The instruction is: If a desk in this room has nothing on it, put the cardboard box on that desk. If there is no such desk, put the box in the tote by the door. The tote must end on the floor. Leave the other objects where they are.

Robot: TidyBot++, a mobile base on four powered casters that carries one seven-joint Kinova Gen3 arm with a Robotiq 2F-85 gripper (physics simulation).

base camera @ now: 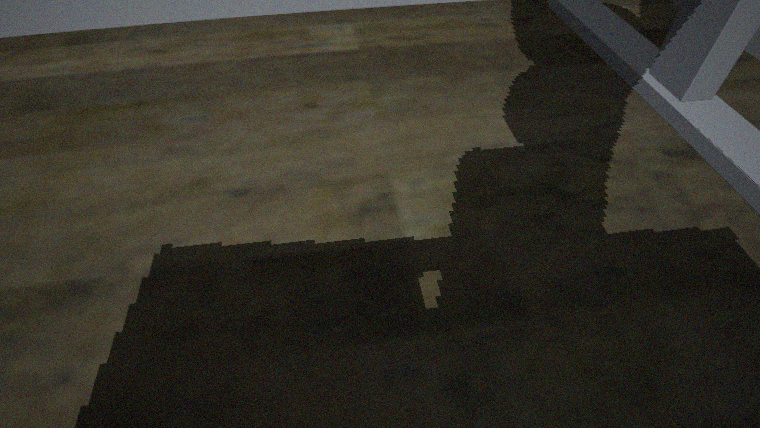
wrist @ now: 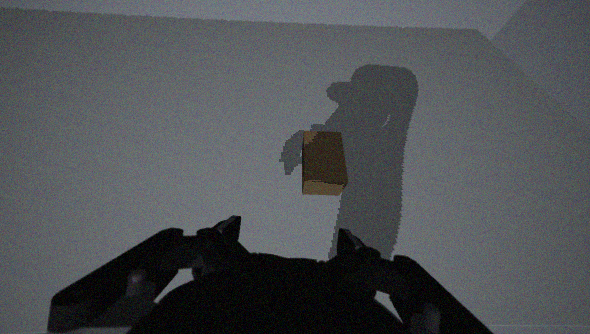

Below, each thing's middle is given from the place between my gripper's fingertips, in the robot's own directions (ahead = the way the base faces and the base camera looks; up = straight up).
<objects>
My hand is 13 cm short of the brown cardboard box (wrist: 324,172), 8 cm above it and 4 cm to the left of it.
</objects>
